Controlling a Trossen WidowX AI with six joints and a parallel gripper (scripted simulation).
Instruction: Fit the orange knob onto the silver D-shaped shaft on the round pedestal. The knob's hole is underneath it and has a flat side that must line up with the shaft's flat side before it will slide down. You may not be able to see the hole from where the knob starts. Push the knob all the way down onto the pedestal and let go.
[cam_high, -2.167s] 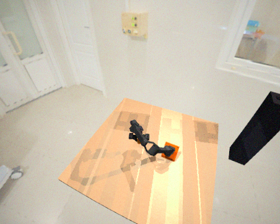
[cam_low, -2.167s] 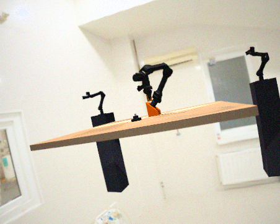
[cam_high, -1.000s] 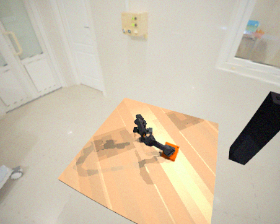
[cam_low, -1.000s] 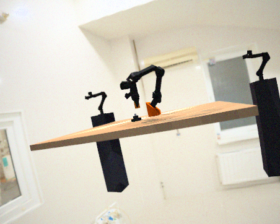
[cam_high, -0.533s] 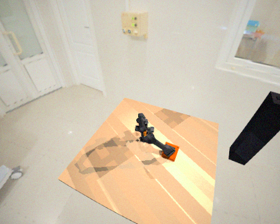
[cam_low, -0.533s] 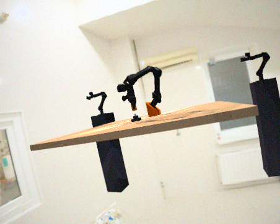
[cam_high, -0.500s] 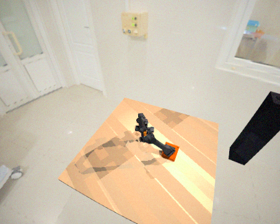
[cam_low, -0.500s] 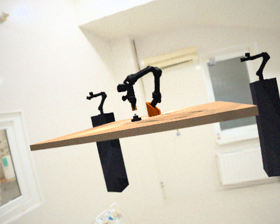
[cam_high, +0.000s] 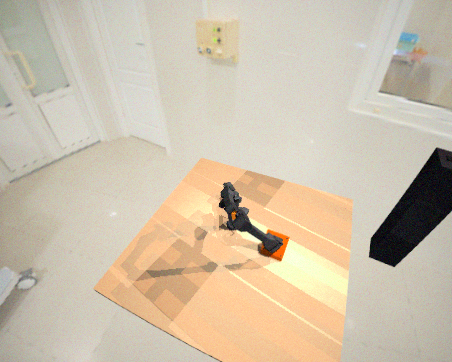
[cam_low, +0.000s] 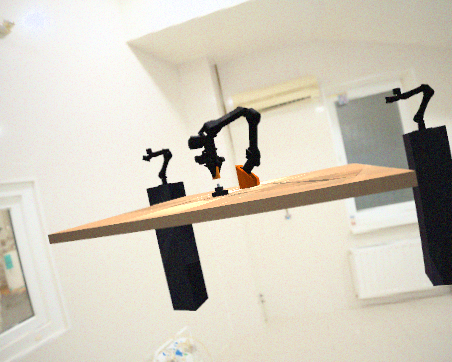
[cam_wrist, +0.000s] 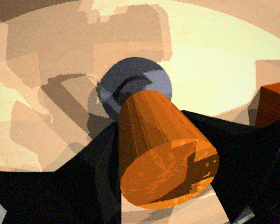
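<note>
Right now the orange knob is 30 mm above my gripper tip. The rest, counted from my gripper tip: dark round pedestal (60 mm below).
</note>
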